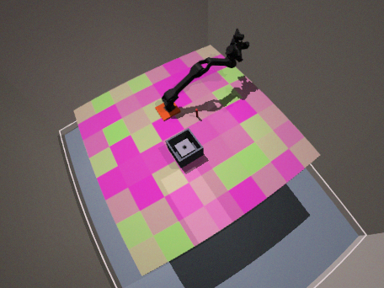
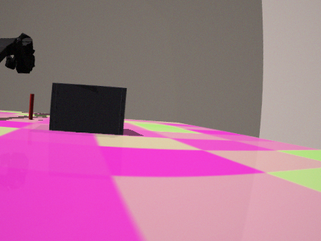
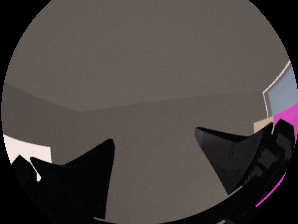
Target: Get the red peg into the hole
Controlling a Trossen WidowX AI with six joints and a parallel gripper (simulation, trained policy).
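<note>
The red peg lies 18 cm ahead of my gripper tip, 54 cm to the right of it and 30 cm below it. From my gripper tip the other things lie so: dark box (33 cm ahead, 76 cm to the right, 31 cm below); light grey plate (33 cm ahead, 76 cm to the right, 29 cm below).
</note>
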